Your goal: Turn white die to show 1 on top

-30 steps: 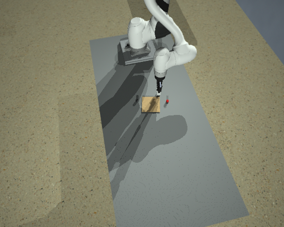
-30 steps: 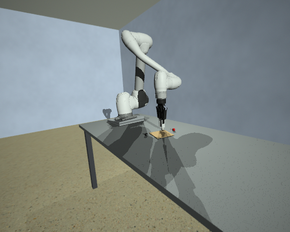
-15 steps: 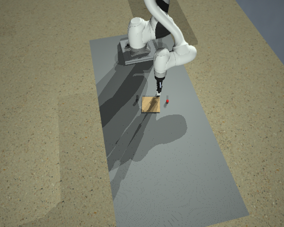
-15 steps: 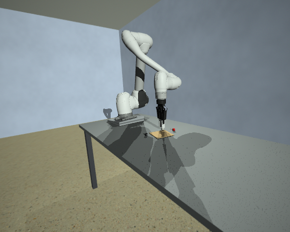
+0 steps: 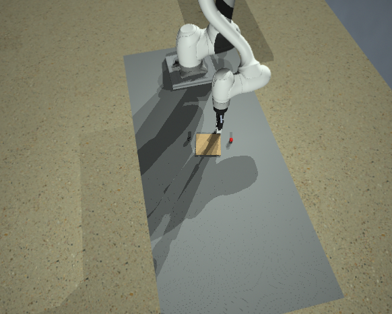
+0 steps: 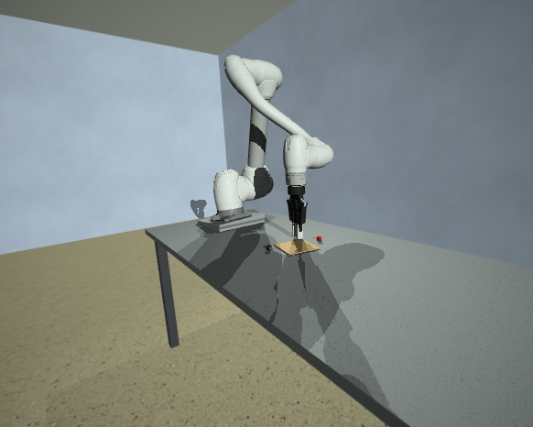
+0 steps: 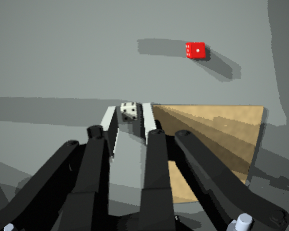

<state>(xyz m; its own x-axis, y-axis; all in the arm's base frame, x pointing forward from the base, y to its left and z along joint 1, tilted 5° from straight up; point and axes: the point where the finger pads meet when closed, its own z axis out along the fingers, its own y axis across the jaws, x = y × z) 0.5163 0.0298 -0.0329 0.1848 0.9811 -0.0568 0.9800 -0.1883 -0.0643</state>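
Right now the white die is 10 mm to the left of my hand and 30 mm below it. The rest, counted from my hand: black die: 10 mm ahead, 180 mm to the right, 30 mm below; then tan mat: 70 mm ahead, 80 mm to the right, 40 mm below; then red die: 80 mm ahead, 50 mm to the left, 30 mm below.
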